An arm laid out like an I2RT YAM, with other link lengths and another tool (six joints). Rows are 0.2 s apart.
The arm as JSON. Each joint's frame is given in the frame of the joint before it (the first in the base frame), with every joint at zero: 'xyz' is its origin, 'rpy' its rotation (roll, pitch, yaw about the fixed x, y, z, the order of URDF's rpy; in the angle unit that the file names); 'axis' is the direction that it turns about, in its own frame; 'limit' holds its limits. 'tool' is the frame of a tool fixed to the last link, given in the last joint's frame.
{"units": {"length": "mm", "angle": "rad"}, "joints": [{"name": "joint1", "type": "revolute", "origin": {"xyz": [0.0, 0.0, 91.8], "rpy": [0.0, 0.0, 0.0]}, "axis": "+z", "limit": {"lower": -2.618, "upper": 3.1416}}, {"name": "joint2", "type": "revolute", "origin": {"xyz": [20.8, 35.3, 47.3], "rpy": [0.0, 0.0, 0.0]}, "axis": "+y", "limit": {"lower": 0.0, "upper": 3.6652}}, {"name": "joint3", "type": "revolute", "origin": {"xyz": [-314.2, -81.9, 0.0], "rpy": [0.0, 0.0, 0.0]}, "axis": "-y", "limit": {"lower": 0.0, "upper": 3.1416}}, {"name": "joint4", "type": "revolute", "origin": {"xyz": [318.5, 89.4, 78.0], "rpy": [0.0, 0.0, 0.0]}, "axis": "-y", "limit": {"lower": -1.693, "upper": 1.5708}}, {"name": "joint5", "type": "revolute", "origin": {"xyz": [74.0, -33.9, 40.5], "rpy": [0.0, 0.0, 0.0]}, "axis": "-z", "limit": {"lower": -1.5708, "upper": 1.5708}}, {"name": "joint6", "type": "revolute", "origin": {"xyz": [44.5, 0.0, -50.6], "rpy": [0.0, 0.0, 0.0]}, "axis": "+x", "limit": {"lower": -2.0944, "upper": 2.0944}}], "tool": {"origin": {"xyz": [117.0, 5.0, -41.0], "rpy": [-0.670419, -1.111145, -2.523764]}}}
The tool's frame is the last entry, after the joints.
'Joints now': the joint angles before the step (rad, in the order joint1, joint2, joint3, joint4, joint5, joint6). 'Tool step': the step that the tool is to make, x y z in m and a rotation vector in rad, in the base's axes. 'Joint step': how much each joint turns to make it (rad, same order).
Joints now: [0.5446, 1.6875, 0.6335, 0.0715, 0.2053, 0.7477]
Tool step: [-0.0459, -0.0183, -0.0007, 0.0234, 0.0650, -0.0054]
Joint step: [0.0010, -0.1284, -0.1218, -0.0564, -0.0420, 0.0346]
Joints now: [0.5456, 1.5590, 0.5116, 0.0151, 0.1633, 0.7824]
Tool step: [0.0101, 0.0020, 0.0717, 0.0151, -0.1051, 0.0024]
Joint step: [0.0097, -0.2156, 0.0568, -0.1718, 0.0390, -0.0176]
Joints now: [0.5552, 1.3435, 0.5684, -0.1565, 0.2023, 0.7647]
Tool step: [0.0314, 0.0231, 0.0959, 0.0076, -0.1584, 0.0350]
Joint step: [0.0381, -0.0821, 0.1969, -0.1300, 0.0621, -0.0512]
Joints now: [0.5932, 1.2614, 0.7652, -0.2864, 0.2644, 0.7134]
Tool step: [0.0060, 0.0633, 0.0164, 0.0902, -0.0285, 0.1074]
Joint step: [0.0953, 0.0959, 0.0896, 0.0751, -0.0465, 0.0332]
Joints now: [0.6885, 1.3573, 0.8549, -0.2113, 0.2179, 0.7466]
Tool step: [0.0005, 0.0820, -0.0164, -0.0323, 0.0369, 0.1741]
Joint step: [0.1182, 0.2267, 0.1744, 0.0105, -0.0425, -0.0372]
